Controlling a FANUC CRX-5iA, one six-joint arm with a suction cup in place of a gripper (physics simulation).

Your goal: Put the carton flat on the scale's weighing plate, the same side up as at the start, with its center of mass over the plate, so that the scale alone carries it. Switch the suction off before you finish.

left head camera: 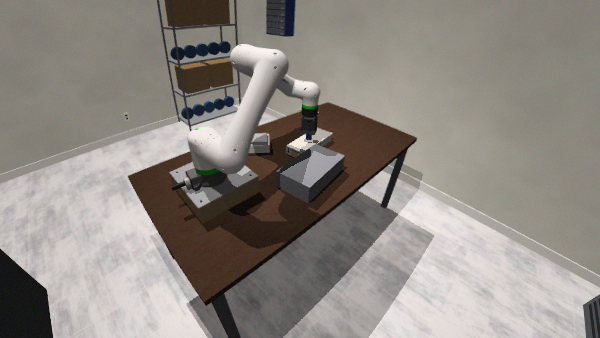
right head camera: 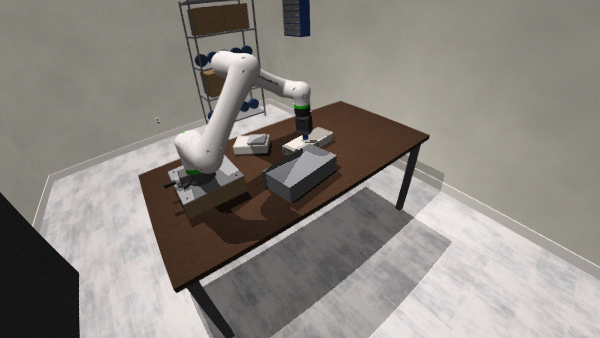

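Pixels of known places: hand, its tool point: [left head camera: 308,138] [right head camera: 305,138]; arm's base, origin of its link: [left head camera: 211,176] [right head camera: 201,176].
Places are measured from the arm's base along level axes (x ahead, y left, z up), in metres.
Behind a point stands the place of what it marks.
Note:
The carton [left head camera: 298,145] {y 0.064, x 0.580, z -0.044 m} [right head camera: 295,145] {y 0.061, x 0.586, z -0.044 m}, a long flat cream-white box, lies flat on the table behind the grey box. My suction cup [left head camera: 308,137] [right head camera: 305,138], small and blue, points straight down at the middle part of the carton's top. It is at or very close to the surface; whether it grips cannot be told. The white scale [left head camera: 260,148] {y 0.196, x 0.387, z -0.069 m} [right head camera: 243,146] {y 0.246, x 0.309, z -0.048 m} stands to the left of the carton, apart from it. Its grey weighing plate [left head camera: 260,139] {y 0.235, x 0.411, z -0.031 m} [right head camera: 257,139] {y 0.250, x 0.410, z -0.031 m} carries no carton. The arm hides part of the scale in the left head view.
A large grey box [left head camera: 312,172] {y -0.237, x 0.432, z -0.004 m} [right head camera: 301,173] {y -0.254, x 0.444, z -0.004 m} stands close in front of the carton and hides part of its near side. The robot's base block [left head camera: 230,195] {y -0.141, x 0.033, z -0.028 m} [right head camera: 218,196] {y -0.139, x 0.043, z -0.051 m} stands at the left of the brown table [left head camera: 200,270] {y -0.376, x -0.217, z -0.102 m} [right head camera: 182,265] {y -0.408, x -0.200, z -0.102 m}. A shelf rack stands behind.

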